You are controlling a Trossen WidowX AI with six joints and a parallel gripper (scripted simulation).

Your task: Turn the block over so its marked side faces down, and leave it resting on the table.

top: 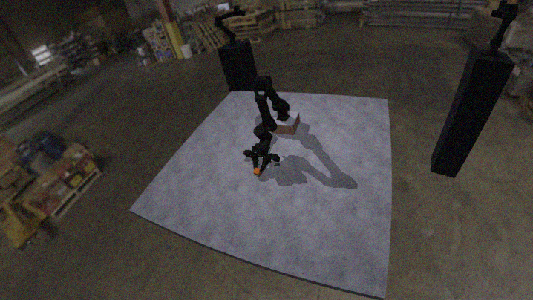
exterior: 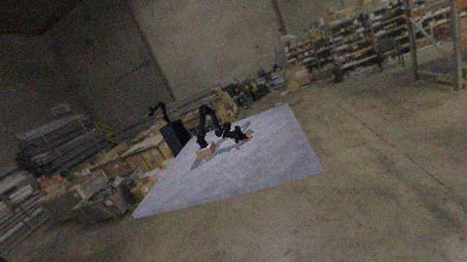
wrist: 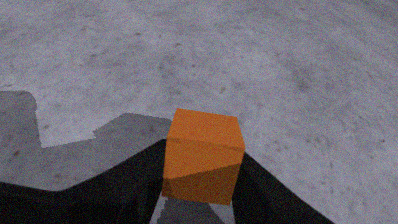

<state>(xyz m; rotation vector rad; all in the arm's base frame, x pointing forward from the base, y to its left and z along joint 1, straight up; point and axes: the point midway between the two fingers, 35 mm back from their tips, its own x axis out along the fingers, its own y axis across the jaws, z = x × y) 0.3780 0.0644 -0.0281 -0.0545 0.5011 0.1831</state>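
My gripper tip is now 10 mm above the orange block.
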